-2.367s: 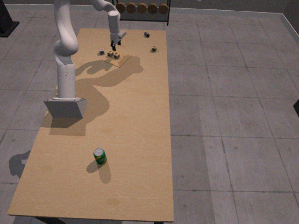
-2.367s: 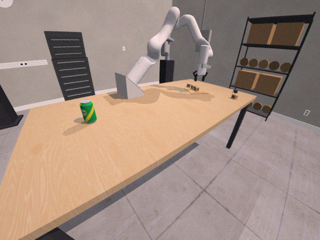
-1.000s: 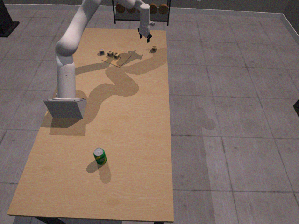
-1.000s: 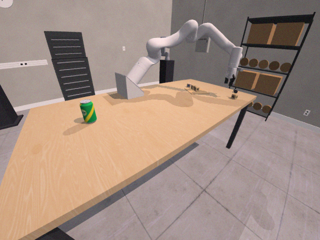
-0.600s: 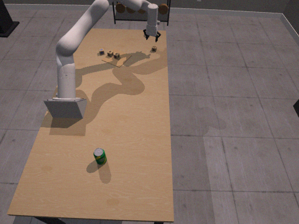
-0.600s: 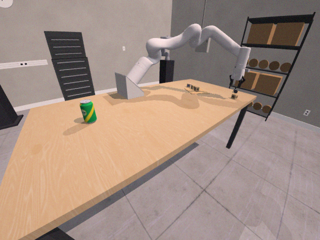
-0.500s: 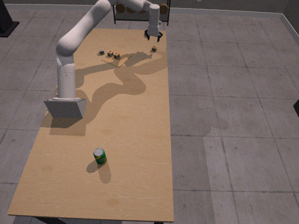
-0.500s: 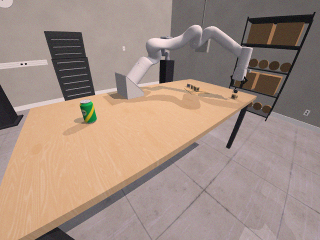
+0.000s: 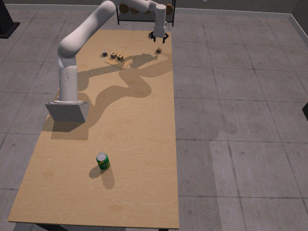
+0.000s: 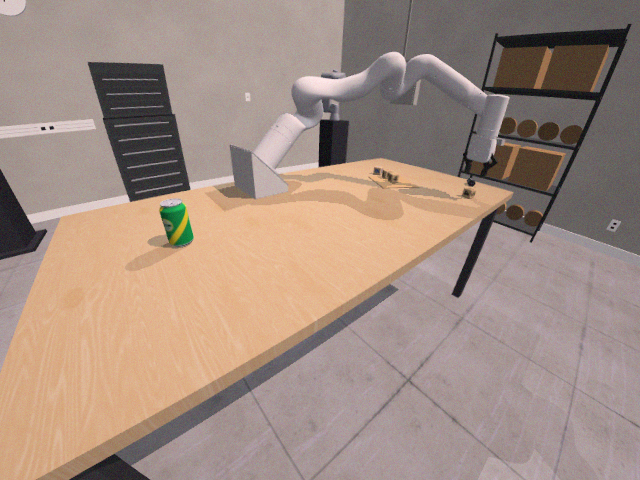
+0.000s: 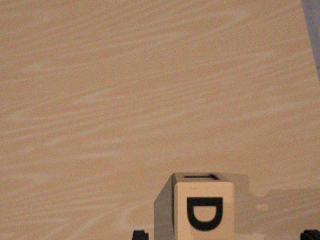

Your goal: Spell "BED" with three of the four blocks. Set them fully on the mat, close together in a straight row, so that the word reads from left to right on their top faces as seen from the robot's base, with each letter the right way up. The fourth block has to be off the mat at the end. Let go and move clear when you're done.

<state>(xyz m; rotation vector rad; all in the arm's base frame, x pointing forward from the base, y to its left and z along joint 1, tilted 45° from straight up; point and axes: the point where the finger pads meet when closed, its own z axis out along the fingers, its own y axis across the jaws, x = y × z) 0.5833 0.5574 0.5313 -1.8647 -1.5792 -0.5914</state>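
My gripper is now 10 cm above the wooden letter block. The rest, counted from my hand: green can 27 cm behind, 116 cm to the right, 6 cm below; tan mat 34 cm behind, 15 cm to the right, 12 cm below; small dark object 9 cm behind, 25 cm to the left, 10 cm below.
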